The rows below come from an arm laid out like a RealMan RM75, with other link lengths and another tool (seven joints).
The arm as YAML. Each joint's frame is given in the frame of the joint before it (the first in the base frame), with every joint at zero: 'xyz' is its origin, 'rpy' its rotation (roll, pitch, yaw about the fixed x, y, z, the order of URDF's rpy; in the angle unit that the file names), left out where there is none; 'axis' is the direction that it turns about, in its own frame. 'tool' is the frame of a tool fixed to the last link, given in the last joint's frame.
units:
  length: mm
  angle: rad
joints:
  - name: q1
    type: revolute
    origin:
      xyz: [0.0, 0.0, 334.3]
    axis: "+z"
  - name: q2
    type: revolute
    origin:
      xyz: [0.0, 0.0, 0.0]
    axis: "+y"
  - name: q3
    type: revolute
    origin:
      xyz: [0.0, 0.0, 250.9]
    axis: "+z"
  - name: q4
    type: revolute
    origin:
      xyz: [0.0, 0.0, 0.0]
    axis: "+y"
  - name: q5
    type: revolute
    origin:
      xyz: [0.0, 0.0, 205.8]
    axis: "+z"
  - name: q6
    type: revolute
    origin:
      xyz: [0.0, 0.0, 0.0]
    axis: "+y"
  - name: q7
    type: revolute
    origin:
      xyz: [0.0, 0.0, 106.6]
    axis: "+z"
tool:
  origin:
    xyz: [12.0, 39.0, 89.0]
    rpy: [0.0, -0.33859, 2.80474]
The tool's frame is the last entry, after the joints.
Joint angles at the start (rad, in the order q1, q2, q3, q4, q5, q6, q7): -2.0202, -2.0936, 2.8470, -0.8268, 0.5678, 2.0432, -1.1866
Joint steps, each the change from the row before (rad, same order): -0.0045, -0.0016, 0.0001, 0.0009, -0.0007, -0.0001, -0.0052; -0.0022, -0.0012, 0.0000, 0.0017, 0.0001, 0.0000, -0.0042; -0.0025, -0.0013, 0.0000, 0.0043, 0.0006, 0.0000, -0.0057; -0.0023, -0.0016, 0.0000, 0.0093, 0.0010, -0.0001, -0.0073; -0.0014, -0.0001, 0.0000, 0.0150, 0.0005, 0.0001, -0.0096; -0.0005, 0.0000, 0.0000, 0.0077, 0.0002, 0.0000, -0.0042; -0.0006, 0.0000, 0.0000, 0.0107, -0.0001, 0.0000, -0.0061; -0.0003, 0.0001, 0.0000, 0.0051, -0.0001, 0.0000, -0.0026; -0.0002, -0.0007, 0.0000, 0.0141, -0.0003, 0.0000, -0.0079; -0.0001, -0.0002, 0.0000, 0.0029, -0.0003, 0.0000, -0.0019; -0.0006, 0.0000, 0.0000, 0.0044, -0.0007, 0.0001, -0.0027; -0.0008, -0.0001, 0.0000, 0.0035, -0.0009, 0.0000, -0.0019; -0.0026, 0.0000, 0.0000, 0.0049, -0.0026, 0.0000, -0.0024; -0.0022, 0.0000, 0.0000, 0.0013, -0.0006, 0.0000, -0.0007; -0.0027, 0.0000, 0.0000, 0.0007, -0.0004, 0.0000, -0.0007
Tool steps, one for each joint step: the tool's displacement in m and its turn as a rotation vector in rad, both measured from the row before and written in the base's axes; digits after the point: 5 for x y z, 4 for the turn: 0.00157, -0.00081, -0.00070, -0.0007, 0.0011, -0.0001; 0.00072, -0.00064, -0.00061, -0.0013, 0.0017, 0.0014; 0.00077, -0.00097, -0.00092, -0.0032, 0.0032, 0.0019; 0.00065, -0.00155, -0.00156, -0.0074, 0.0055, 0.0024; 0.00064, -0.00185, -0.00172, -0.0108, 0.0065, 0.0040; 0.00024, -0.00092, -0.00086, -0.0057, 0.0032, 0.0015; 0.00036, -0.00129, -0.00120, -0.0079, 0.0042, 0.0024; 0.00018, -0.00060, -0.00054, -0.0038, 0.0019, 0.0008; 0.00021, -0.00184, -0.00178, -0.0111, 0.0057, 0.0035; 0.00010, -0.00041, -0.00040, -0.0023, 0.0010, 0.0009; 0.00035, -0.00061, -0.00051, -0.0034, 0.0012, 0.0007; 0.00041, -0.00053, -0.00045, -0.0029, 0.0006, -0.0001; 0.00122, -0.00087, -0.00065, -0.0044, -0.0005, -0.0021; 0.00078, -0.00035, -0.00017, -0.0011, 0.0000, -0.0020; 0.00091, -0.00032, -0.00010, -0.0005, 0.0000, -0.0023
